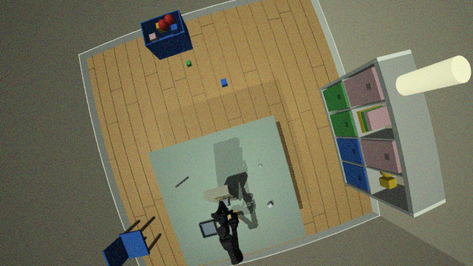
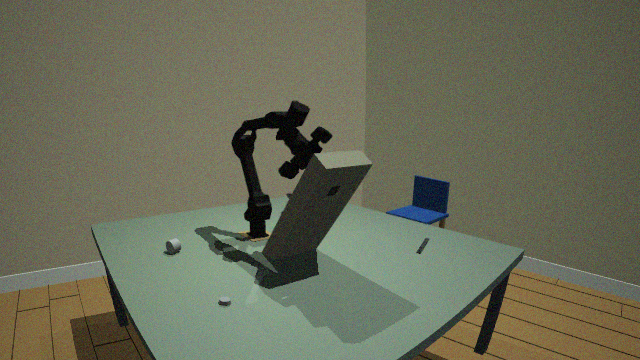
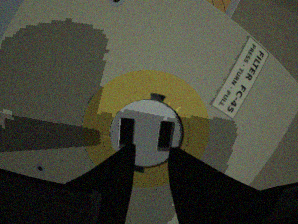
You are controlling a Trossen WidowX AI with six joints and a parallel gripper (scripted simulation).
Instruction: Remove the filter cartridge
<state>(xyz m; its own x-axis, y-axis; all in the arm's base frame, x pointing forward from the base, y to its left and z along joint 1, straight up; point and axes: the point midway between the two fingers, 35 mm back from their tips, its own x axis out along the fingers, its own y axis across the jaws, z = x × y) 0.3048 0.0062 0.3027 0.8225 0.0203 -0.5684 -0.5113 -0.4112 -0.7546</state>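
Now: gripper tip 30 mm short of the round filter cartridge and 20 mm above it. From my gripper tip the other things lie so: small grey lump (310 mm behind, 380 mm to the right, 260 mm below); grey square tray (400 mm behind, 270 mm to the left, 280 mm below).
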